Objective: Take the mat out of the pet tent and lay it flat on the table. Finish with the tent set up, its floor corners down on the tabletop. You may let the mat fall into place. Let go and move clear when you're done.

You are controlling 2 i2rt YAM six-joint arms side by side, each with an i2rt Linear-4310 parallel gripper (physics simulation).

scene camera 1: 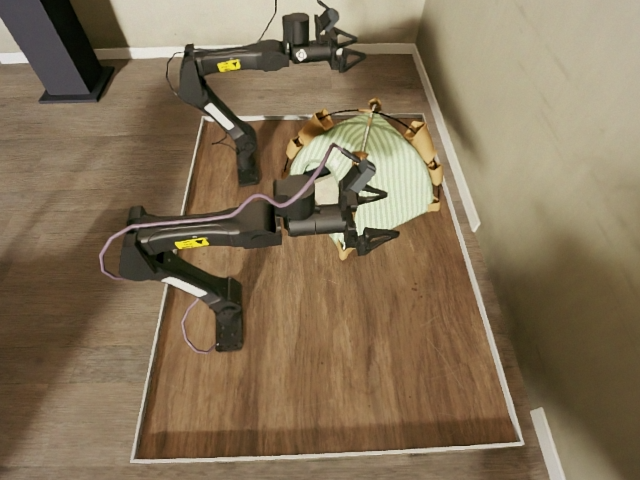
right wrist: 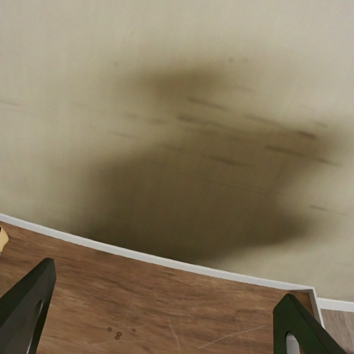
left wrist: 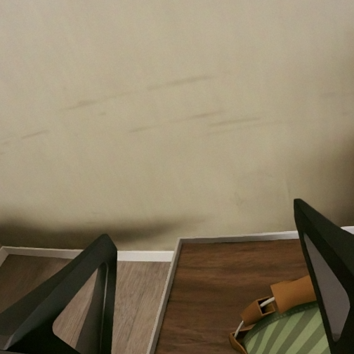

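The pet tent (scene camera 1: pixel 405 173) (left wrist: pixel 290 332), green and white striped with orange-tan pole sleeves and corners, stands domed at the upper right of the table (scene camera 1: pixel 336 361) (left wrist: pixel 215 280) (right wrist: pixel 150 305). A cream patch (scene camera 1: pixel 325 190), which may be the mat, shows at its dark opening, partly behind the right arm; the rest inside is hidden. A tan corner piece (right wrist: pixel 3 238) shows at the left edge of the right wrist view. My left gripper (scene camera 1: pixel 360 47) (left wrist: pixel 197 226) is open and empty, raised beyond the tent's upper side. My right gripper (scene camera 1: pixel 392 214) (right wrist: pixel 172 288) is open and empty, above the tent's lower side.
A pale raised rim (scene camera 1: pixel 488 310) edges the table. The wall (scene camera 1: pixel 568 206) (left wrist: pixel 175 100) (right wrist: pixel 175 60) rises beyond the table's right side. A dark pillar (scene camera 1: pixel 59 46) stands on the floor at the upper left. The right arm's upper links hang over part of the tent.
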